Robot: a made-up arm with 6 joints.
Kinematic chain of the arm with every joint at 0, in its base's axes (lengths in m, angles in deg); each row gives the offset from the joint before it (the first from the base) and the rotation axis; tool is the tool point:
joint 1: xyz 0 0 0.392 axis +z
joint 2: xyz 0 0 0 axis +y
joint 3: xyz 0 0 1.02 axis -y
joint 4: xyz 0 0 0 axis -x
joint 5: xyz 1.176 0 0 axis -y
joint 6: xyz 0 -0.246 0 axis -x
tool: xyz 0 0 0
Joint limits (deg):
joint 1: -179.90..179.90
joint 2: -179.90..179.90
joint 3: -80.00..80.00
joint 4: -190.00..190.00
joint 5: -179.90..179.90
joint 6: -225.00..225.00
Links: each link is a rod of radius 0.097 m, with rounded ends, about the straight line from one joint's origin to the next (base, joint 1, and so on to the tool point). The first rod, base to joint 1, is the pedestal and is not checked.
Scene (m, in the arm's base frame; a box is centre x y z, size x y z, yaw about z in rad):
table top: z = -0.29
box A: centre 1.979 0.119 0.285 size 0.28 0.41 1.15 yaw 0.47
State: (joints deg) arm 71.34 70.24 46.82 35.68 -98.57 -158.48
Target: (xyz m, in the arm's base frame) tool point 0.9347 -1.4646 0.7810
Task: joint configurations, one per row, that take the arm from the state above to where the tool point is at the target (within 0.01 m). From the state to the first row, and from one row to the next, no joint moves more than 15 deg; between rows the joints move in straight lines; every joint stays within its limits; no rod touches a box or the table.
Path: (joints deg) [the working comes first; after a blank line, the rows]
Joints at the target: -49.92 37.46 12.07 22.10 -98.57 -158.48
Straight joint move there: touches box A.

1: 58.78 66.92 52.89 32.64 -100.03 -152.79
2: 46.22 63.60 58.96 29.60 -101.48 -147.10
3: 33.66 60.28 65.03 26.57 -102.94 -141.42
4: 21.10 56.96 71.11 23.53 -104.40 -135.73
5: 8.53 53.64 77.18 20.49 -105.85 -130.04
6: -3.16 50.41 64.16 20.81 -104.40 -135.73
7: -14.85 47.17 51.13 21.13 -102.94 -141.42
8: -26.54 43.93 38.11 21.46 -101.48 -147.10
9: -38.23 40.70 25.09 21.78 -100.03 -152.79
10: -49.92 37.46 12.07 22.10 -98.57 -158.48

